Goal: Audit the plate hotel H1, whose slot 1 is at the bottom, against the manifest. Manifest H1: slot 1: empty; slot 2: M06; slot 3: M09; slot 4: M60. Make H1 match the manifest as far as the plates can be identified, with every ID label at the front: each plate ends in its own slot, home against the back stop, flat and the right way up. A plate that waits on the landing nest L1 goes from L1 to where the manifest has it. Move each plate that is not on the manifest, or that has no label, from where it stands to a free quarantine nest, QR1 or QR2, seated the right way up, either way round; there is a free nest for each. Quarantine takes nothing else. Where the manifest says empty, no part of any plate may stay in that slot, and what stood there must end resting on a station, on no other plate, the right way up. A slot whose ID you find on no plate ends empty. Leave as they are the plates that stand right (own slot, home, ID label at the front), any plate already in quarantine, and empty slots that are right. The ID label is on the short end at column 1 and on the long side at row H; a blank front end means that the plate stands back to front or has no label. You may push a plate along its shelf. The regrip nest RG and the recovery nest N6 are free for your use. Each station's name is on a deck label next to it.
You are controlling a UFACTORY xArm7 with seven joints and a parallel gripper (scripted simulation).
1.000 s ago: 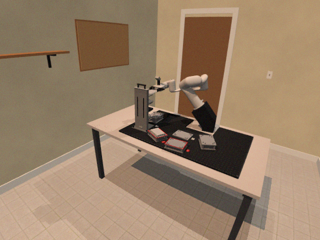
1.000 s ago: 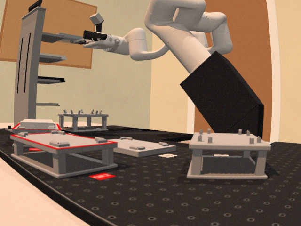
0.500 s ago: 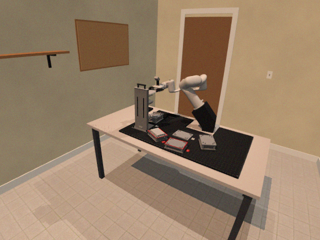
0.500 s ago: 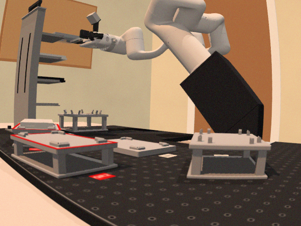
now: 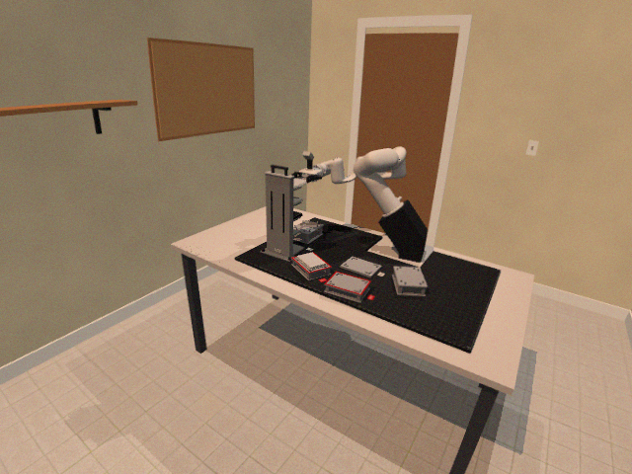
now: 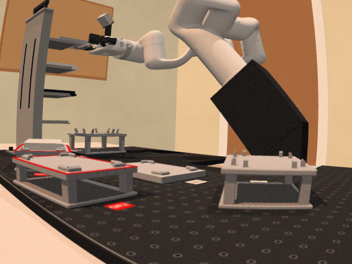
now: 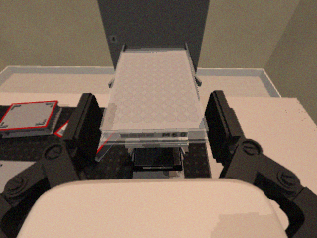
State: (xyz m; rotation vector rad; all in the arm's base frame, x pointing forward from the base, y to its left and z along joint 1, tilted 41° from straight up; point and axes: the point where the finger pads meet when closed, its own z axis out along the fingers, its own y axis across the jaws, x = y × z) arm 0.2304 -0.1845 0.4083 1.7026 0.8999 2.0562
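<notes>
Right now my hand is 50 mm short of the clear plate, 20 mm above it and 10 mm to the right of it. Round my hand: hotel tower 180 mm ahead, 150 mm below, 30 mm to the left; black plate 180 mm below, 100 mm ahead, 10 mm to the left; H1 deck label 350 mm below, 100 mm to the left, 30 mm ahead.
</notes>
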